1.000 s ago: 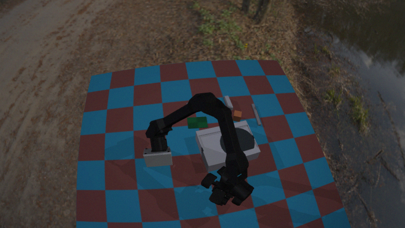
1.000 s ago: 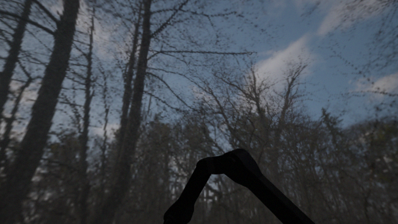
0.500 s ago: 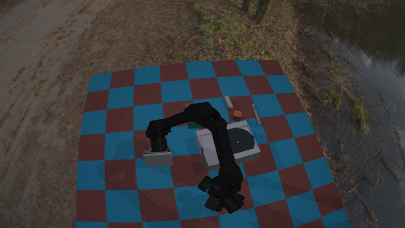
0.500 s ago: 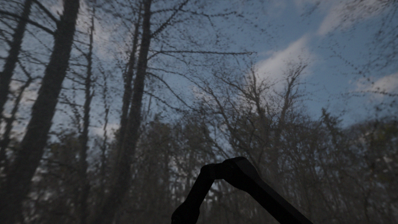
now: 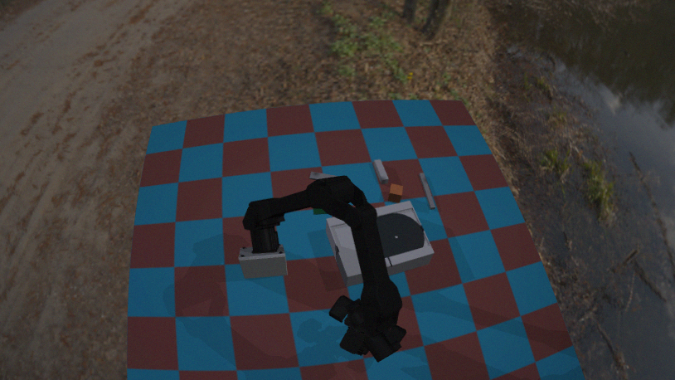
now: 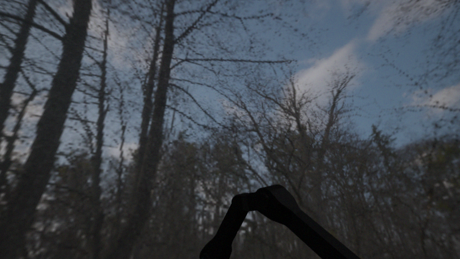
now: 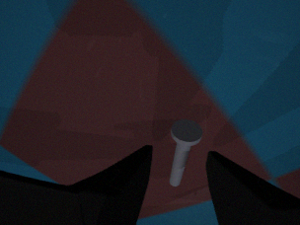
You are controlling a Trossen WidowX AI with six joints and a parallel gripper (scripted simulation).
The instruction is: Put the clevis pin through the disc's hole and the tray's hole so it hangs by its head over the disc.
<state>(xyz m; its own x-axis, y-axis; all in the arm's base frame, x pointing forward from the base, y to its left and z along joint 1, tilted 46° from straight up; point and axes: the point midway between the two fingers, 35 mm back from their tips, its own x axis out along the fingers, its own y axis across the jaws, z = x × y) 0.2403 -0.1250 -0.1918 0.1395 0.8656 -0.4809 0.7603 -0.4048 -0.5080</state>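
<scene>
The steel clevis pin lies 1 cm to the left of my gripper tip. The rest, counted from my gripper tip: steel tray (5 cm ahead, 24 cm to the left, 4 cm above); then flat green piece (7 cm behind, 40 cm to the left, 1 cm below); then dark round disc (10 cm ahead, 24 cm to the left, 5 cm above).
</scene>
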